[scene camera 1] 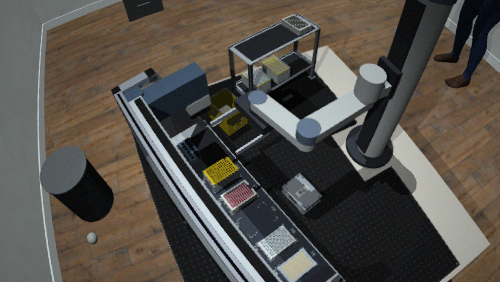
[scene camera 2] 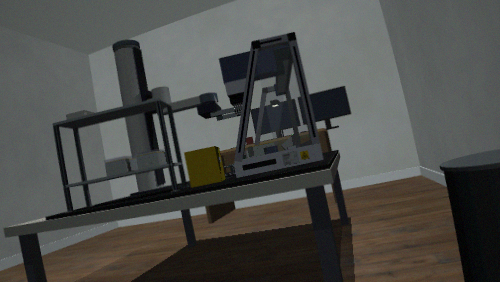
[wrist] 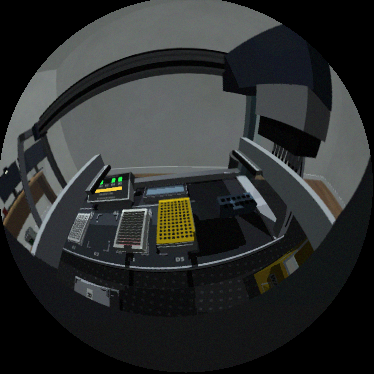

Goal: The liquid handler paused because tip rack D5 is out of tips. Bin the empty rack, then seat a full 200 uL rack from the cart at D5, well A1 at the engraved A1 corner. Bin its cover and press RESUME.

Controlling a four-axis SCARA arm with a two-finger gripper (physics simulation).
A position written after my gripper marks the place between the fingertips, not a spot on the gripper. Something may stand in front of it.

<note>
My gripper (scene camera 1: 223, 138) holds nothing. Also in view: a yellow waste bin (scene camera 2: 204, 166) and a gantry with pipette head (scene camera 2: 234, 68).
The gantry with pipette head is seen too in the wrist view (wrist: 294, 104).
</note>
